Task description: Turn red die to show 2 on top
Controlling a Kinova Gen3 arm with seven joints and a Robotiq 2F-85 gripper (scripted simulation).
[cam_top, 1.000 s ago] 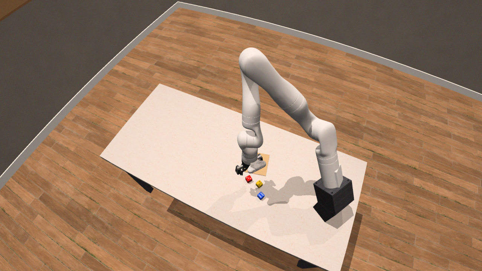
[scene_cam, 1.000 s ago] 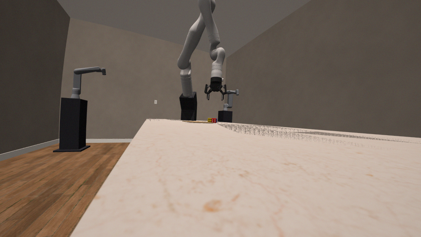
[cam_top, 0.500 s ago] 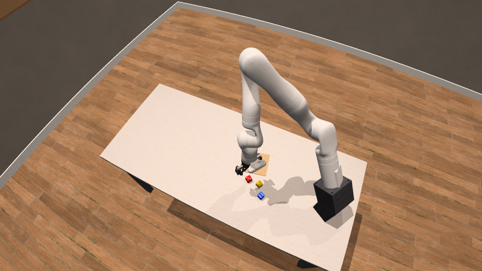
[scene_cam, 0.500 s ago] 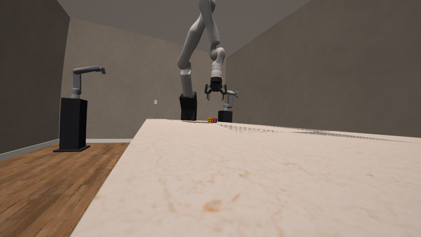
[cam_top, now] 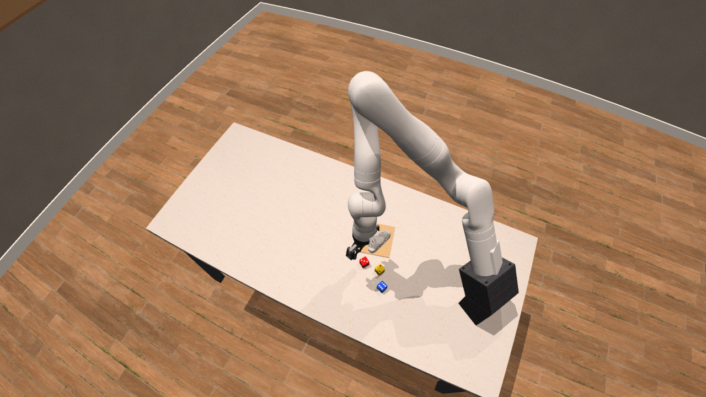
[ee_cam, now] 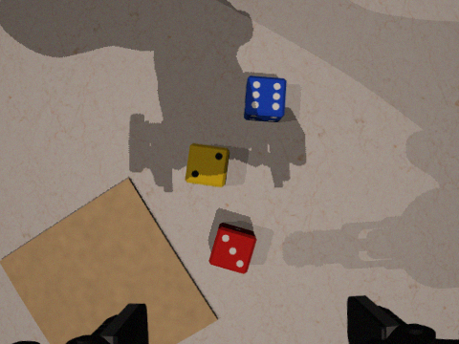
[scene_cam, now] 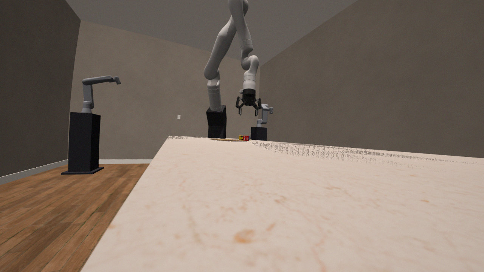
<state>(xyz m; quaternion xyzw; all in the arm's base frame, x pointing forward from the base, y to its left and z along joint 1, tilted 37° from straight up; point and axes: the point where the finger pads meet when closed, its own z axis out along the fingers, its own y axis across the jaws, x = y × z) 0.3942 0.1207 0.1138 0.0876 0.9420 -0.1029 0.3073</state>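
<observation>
Now: hand 1 cm past the red die and 14 cm above it. The rest, counted from my hand: blue die (11 cm behind, 6 cm to the left, 14 cm below); yellow die (8 cm behind, 14 cm below); tan mat (12 cm to the right, 15 cm below).
</observation>
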